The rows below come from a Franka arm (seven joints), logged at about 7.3 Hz.
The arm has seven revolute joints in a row. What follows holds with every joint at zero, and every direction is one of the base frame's.
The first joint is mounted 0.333 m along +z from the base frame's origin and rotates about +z.
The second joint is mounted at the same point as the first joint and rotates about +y.
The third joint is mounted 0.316 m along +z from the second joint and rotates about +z.
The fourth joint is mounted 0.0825 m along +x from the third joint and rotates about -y.
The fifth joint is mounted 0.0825 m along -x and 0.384 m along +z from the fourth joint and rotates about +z.
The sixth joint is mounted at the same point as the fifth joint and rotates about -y.
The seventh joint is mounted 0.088 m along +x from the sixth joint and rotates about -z.
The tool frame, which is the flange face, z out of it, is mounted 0.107 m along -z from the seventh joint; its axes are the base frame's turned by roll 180, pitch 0 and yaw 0 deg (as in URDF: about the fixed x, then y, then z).
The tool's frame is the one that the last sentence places.
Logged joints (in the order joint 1, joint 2, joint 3, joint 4, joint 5, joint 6, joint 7), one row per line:
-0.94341, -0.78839, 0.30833, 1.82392, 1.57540, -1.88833, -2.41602
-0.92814, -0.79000, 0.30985, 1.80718, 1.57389, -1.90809, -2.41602
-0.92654, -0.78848, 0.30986, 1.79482, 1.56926, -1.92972, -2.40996
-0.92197, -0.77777, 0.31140, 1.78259, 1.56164, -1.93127, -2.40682
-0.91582, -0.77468, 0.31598, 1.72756, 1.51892, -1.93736, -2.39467
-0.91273, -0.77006, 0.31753, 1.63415, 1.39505, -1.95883, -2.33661
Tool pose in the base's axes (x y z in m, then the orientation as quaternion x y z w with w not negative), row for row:
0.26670, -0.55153, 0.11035, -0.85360, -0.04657, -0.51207, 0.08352
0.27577, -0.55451, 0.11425, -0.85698, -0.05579, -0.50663, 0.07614
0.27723, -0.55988, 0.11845, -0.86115, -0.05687, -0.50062, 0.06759
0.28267, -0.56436, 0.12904, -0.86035, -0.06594, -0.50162, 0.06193
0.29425, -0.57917, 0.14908, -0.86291, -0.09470, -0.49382, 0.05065
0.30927, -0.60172, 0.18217, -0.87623, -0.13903, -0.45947, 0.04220
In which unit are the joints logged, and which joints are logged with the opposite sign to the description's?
The joints are logged in radians. Opposite sign: joint 2, joint 3, joint 4, joint 6.
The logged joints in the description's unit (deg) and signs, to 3 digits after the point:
-54.053, 45.171, -17.666, -104.503, 90.264, 108.193, -138.428
-53.179, 45.264, -17.753, -103.544, 90.177, 109.326, -138.428
-53.087, 45.177, -17.754, -102.836, 89.912, 110.565, -138.081
-52.825, 44.563, -17.842, -102.135, 89.475, 110.654, -137.901
-52.473, 44.386, -18.104, -98.982, 87.028, 111.003, -137.204
-52.296, 44.121, -18.193, -93.630, 79.930, 112.233, -133.878

